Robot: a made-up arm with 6 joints.
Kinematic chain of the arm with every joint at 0, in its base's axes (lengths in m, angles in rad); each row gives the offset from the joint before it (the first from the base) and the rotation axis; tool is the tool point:
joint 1: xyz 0 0 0.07 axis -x
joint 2: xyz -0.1 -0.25 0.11 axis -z
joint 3: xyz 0.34 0.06 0 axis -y
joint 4: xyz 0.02 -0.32 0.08 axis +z
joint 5: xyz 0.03 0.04 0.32 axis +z
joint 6: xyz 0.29 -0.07 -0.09 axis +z
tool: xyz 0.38 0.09 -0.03
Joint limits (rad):
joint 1: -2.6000..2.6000
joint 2: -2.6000..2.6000
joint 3: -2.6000..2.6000
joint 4: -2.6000..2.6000
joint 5: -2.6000..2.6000
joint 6: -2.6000..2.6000
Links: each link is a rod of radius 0.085 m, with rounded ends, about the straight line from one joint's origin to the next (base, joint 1, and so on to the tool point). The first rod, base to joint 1, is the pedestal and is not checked.
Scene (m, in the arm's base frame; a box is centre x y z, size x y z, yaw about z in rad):
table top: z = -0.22
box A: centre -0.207 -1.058 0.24 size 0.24 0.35 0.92 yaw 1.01
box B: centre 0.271 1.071 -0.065 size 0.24 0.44 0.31 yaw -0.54
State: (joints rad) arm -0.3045 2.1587 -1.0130 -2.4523 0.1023 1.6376
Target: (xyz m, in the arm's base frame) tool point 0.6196 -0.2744 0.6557
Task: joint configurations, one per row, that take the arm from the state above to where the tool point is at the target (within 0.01 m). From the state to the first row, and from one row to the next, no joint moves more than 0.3 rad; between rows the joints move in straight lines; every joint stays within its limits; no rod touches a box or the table.
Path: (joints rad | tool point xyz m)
1: -0.0123 1.9133 -0.9018 -2.3341 0.1561 1.7709 | -0.8694 -0.6964 0.1962
2: 0.2800 1.6679 -0.7906 -2.2160 0.2099 1.9041 | -0.6566 -0.8299 0.4540
3: 0.5722 1.4225 -0.6794 -2.0978 0.2637 2.0374 | -0.3935 -0.7589 0.7616
4: 0.8644 1.1772 -0.5682 -1.9796 0.3175 2.1706 | -0.1329 -0.4899 0.9810
5: 1.1567 0.9318 -0.4569 -1.8615 0.3714 2.3039 | 0.0767 -0.1192 1.0210
6: 1.4489 0.6864 -0.3457 -1.7433 0.4252 2.4371 | 0.2058 0.2278 0.8803
7: 1.7411 0.4410 -0.2345 -1.6252 0.4790 2.5704 | 0.2534 0.4658 0.6329
8: 1.4456 0.3402 -0.3404 -1.6859 0.5381 2.3444 | 0.3896 0.2363 0.7413
9: 1.1501 0.2395 -0.4463 -1.7466 0.5972 2.1184 | 0.5131 -0.0256 0.7509
10: 0.8546 0.1387 -0.5522 -1.8073 0.6563 1.8924 | 0.6196 -0.2744 0.6557

